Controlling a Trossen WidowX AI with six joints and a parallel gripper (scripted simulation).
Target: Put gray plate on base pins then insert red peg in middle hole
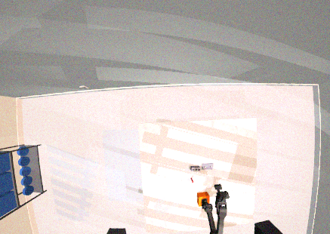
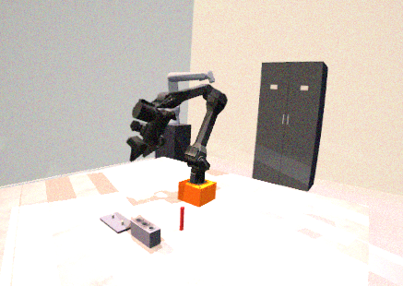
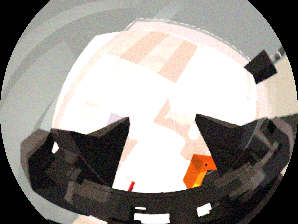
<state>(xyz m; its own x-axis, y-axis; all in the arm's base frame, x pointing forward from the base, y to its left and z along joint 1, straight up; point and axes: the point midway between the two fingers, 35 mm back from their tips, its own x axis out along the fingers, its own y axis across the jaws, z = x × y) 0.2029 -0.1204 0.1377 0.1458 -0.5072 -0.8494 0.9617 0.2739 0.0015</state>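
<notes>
Right now the gray plate is 15 cm ahead of my gripper tip, 20 cm to the left of it and 15 cm below it. Round my gripper tip: base 14 cm ahead, 7 cm to the left, 18 cm below; then red peg 3 cm ahead, 25 cm to the left, 15 cm below.
</notes>
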